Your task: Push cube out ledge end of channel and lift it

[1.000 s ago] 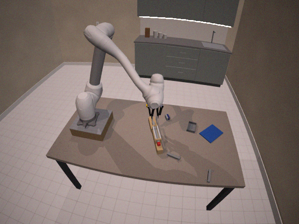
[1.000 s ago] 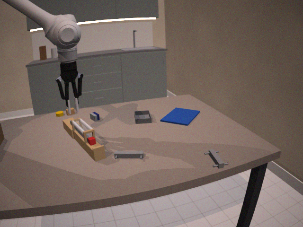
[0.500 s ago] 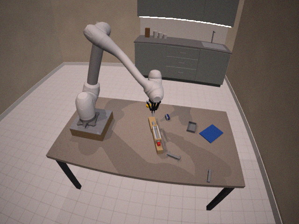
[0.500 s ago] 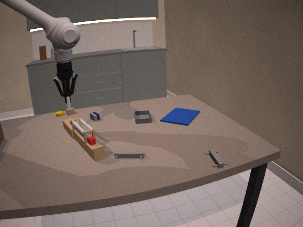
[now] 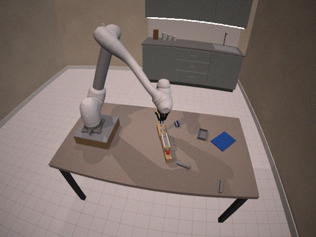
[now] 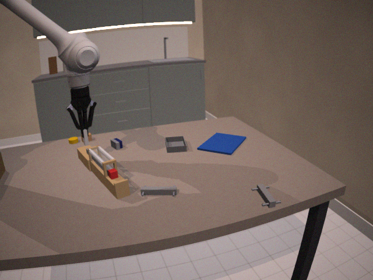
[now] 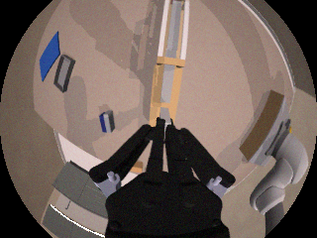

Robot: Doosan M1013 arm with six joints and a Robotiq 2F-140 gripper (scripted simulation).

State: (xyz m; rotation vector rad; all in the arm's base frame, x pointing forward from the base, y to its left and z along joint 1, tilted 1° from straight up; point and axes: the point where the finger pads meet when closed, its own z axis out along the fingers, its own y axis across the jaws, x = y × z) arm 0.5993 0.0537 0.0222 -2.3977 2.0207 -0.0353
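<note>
My hand is 50 mm short of the red cube, 280 mm to the left of it and 50 mm above it. From my hand the other things lie so: blue-and-grey block 150 mm ahead, 90 mm to the left, 90 mm below; then tan block 30 mm ahead, 260 mm to the left, 90 mm below; then channel 30 mm ahead, 180 mm to the right, 50 mm below.
</note>
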